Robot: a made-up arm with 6 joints.
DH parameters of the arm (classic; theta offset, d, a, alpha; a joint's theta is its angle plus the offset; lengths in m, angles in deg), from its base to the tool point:
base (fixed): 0 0.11 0 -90
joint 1: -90 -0.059 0.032 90
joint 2: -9.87 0 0.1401 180
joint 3: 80.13 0.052 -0.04 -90
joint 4: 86.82 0 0.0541 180
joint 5: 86.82 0.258 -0.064 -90
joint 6: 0 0.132 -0.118 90
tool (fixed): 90 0.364 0 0
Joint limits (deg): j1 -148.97..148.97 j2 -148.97..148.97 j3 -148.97..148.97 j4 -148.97..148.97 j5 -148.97..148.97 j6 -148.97..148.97
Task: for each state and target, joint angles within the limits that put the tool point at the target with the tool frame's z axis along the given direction. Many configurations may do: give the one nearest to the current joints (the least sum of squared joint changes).
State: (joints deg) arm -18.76 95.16 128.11 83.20 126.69 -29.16
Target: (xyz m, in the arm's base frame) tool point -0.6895 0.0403 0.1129 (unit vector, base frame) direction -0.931 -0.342 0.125
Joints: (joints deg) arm -62.91 95.49 110.62 41.43 148.97 -19.15
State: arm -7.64 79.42 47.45 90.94 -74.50 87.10
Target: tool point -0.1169 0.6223 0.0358 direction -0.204 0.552 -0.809
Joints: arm 9.87 88.17 21.90 87.48 -88.90 80.18
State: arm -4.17 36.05 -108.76 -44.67 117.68 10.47
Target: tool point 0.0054 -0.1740 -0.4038 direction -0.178 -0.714 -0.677
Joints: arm -0.60 69.42 -145.64 -75.89 147.38 15.67
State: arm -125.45 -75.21 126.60 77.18 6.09 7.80
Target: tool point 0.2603 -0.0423 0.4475 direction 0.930 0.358 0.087
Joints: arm -148.97 -33.22 148.41 92.26 26.72 55.69
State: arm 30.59 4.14 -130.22 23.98 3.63 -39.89
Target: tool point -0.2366 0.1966 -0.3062 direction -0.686 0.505 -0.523
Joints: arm 63.52 15.35 -117.76 32.22 1.55 -18.55
